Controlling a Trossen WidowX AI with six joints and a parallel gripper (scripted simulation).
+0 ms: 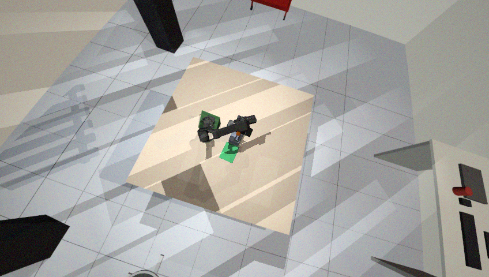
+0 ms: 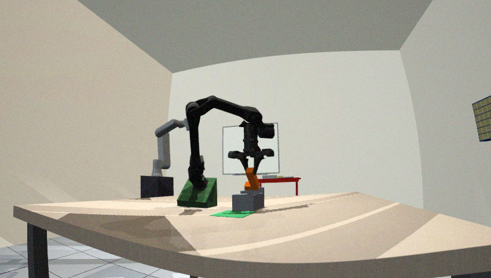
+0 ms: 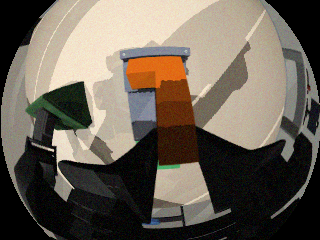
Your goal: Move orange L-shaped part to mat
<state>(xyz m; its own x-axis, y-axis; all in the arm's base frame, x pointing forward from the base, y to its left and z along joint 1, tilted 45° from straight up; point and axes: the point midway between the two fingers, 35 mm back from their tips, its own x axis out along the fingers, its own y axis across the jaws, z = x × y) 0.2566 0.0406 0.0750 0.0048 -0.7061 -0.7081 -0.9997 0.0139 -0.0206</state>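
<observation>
My gripper tip is 160 mm above the green mat, 140 mm to the left of it and 20 mm past it.
</observation>
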